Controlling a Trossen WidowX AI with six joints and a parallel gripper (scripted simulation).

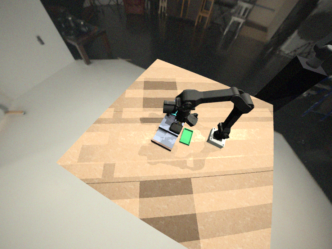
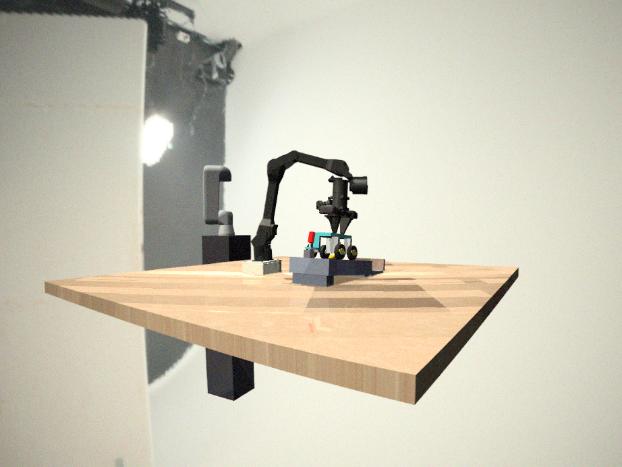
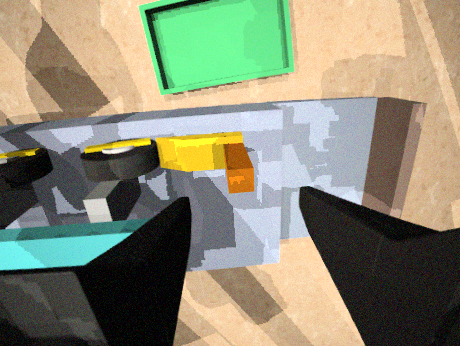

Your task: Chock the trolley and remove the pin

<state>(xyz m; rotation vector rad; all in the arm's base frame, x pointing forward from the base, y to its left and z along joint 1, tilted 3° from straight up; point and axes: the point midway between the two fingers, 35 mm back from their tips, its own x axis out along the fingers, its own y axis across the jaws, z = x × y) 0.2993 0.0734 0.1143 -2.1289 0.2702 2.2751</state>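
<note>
The red-headed stop pin lies 22 cm to the right of my gripper tip and 2 cm below it. Also, from my gripper tip: yellow chock (6 cm below, 3 cm to the right); then green tray (15 cm below, 8 cm behind, 1 cm to the right); then trolley (13 cm to the right, 4 cm below, 3 cm ahead).
</note>
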